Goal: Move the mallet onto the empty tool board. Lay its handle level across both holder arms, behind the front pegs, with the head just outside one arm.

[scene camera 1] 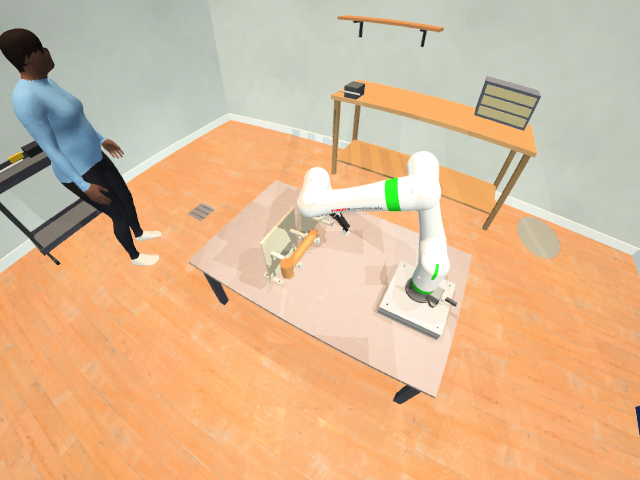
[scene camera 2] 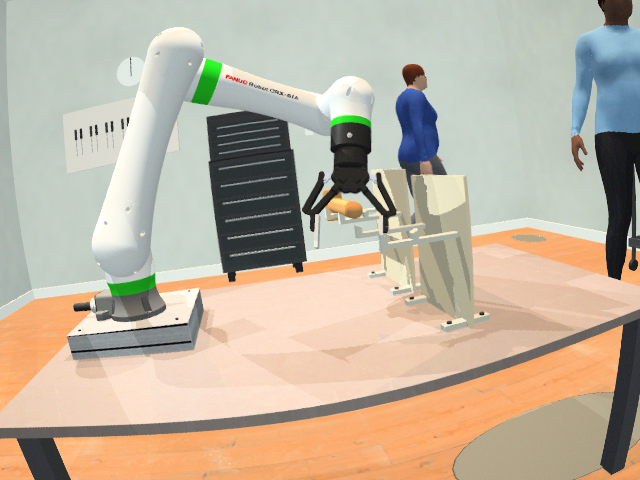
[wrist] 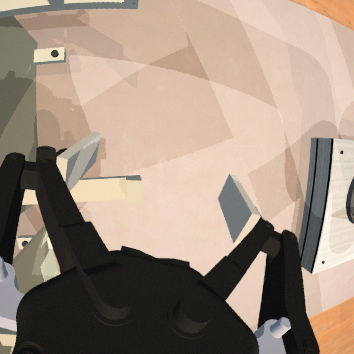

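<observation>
The orange wooden mallet [scene camera 1: 305,248] [scene camera 2: 345,206] lies across the holder arms of one tan tool board [scene camera 1: 273,241] [scene camera 2: 394,187]. Its head [scene camera 1: 287,268] is at the outer end in scene camera 1 and partly hidden behind a finger in scene camera 2. The empty tool board [scene camera 1: 309,224] [scene camera 2: 444,198] [wrist: 17,105] stands upright beside it, with two pale holder arms; one arm [scene camera 2: 429,239] shows its length in scene camera 2. My gripper [scene camera 1: 336,226] [scene camera 2: 349,228] [wrist: 162,167] is wide open and empty, pointing down on the robot side of the boards. The mallet does not show in the wrist view.
The robot base plate [scene camera 1: 408,315] [scene camera 2: 129,341] [wrist: 332,200] is bolted at one end of the table [scene camera 1: 330,310] [scene camera 2: 289,372]. The boards' screwed feet [scene camera 2: 465,322] [wrist: 44,56] stand on the table. People [scene camera 1: 62,118] [scene camera 2: 417,118] stand beyond the table, and a dark tool cabinet [scene camera 2: 258,206] is behind.
</observation>
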